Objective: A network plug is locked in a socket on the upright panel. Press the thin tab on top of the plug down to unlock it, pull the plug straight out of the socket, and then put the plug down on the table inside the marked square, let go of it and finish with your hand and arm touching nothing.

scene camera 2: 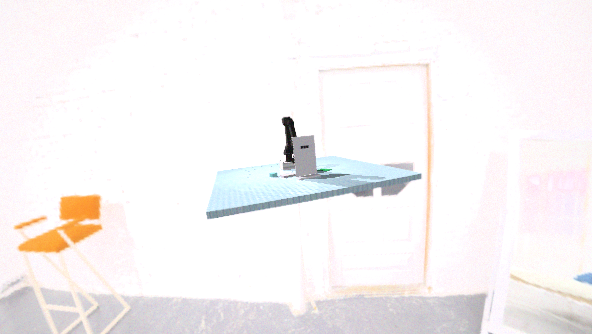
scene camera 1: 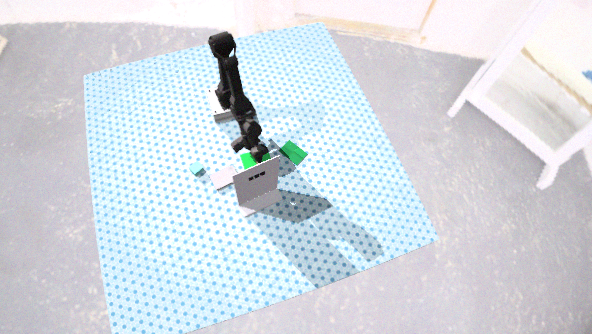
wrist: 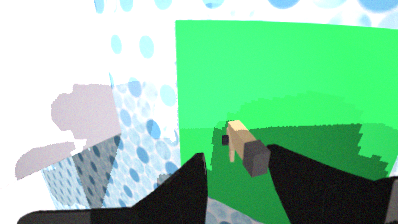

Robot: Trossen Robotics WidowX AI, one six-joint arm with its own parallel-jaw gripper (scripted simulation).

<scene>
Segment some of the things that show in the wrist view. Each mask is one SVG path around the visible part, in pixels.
My gripper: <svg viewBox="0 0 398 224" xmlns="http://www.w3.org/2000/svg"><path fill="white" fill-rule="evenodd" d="M204 153L196 153L171 174L164 183L133 206L99 209L34 210L21 216L16 224L205 224L208 202ZM267 145L271 151L268 169L276 193L291 222L290 224L398 224L398 175L373 181L330 167L322 162L317 162L277 144Z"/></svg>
A network plug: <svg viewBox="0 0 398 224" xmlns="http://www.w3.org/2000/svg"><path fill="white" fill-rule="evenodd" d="M228 122L227 133L222 135L222 146L229 145L230 162L234 161L236 150L242 158L242 165L252 178L267 174L271 151L260 140L256 140L240 120Z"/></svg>
</scene>
